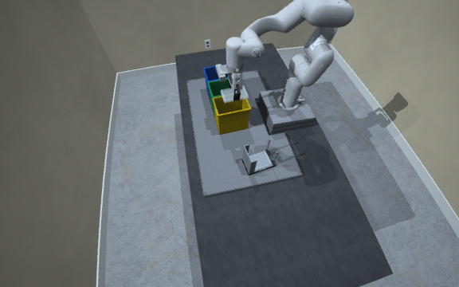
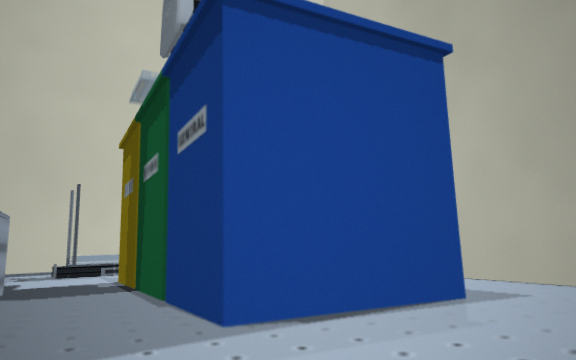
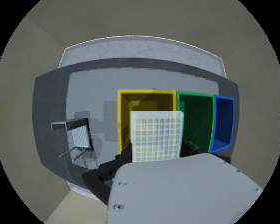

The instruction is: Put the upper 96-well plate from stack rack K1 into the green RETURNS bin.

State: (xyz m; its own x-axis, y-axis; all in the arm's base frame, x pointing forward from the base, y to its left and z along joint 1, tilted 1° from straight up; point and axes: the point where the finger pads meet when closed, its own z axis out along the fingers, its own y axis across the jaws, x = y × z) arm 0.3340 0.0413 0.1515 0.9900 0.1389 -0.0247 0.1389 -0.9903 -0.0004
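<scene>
My hand is 16 cm above the green bin, 12 cm to the left of it and 4 cm short of it. From my hand the other things lie so: yellow bin 16 cm below, 2 cm ahead, 1 cm to the left; then blue bin 25 cm to the right, 16 cm below, 5 cm ahead.
</scene>
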